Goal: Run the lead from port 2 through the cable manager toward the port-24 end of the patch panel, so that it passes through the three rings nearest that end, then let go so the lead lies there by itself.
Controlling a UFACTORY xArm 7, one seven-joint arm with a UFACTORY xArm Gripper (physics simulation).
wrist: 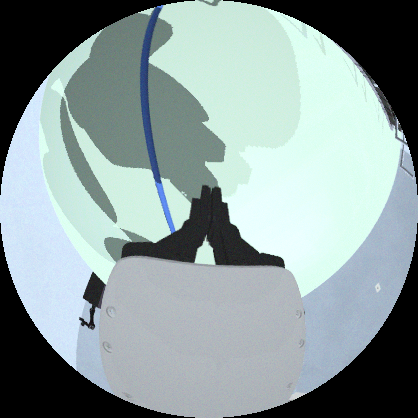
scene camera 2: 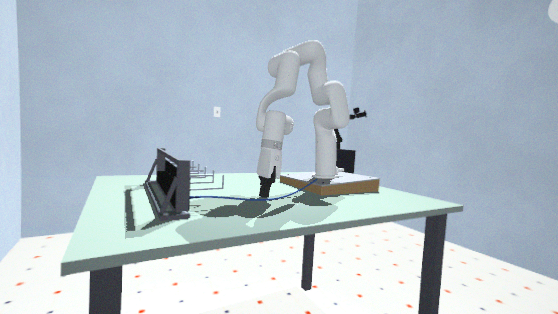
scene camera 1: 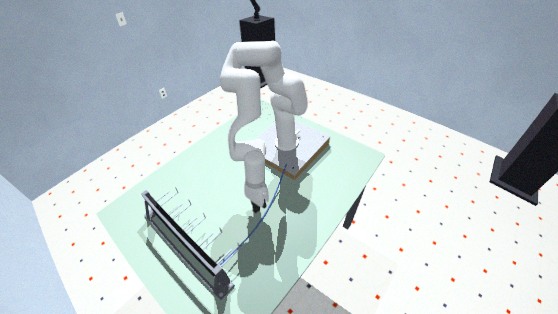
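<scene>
The blue lead [scene camera 1: 251, 230] [scene camera 2: 215, 197] [wrist: 144, 90] runs from the near end of the patch panel [scene camera 1: 181, 231] [scene camera 2: 183, 187] in a low curve to the robot's base. The cable manager's thin grey rings [scene camera 1: 220, 231] [scene camera 2: 223, 181] stick out from the panel in a row. Port numbers cannot be read. Where the lead meets the nearest ring is too small to tell. My gripper [scene camera 1: 256, 210] [scene camera 2: 264, 195] [wrist: 208, 198] is shut and empty, pointing down low over the table. In the wrist view the lead passes left of the fingertips and goes out of sight behind the left finger.
The green table [scene camera 1: 345, 157] [scene camera 2: 415, 205] carries the panel and the robot's base board [scene camera 1: 317, 141] [scene camera 2: 350, 187], which has wooden sides. The panel stands on slanted braces. A black stand [scene camera 1: 257, 30] [scene camera 2: 346, 161] is behind the arm.
</scene>
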